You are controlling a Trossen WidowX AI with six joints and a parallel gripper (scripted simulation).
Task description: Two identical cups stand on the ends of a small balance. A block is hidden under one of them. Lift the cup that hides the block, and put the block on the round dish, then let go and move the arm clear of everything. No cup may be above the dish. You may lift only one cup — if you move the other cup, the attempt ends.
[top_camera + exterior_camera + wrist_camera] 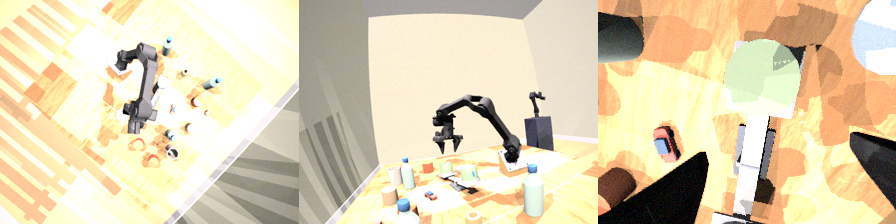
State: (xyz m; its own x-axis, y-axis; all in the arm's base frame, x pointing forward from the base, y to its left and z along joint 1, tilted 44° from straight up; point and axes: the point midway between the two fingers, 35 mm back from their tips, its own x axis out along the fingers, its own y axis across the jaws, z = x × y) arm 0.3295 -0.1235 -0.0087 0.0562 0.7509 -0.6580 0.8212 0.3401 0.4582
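Now: gripper tip 30 mm short of the grey block, 10 mm to the left of it and 110 mm above it. From my gripper tip the other things lie so: round dish: 90 mm behind, 130 mm to the right, 150 mm below; tan cylinder: 310 mm ahead, 160 mm to the left, 120 mm below; red toy car: 130 mm ahead, 180 mm to the left, 140 mm below.
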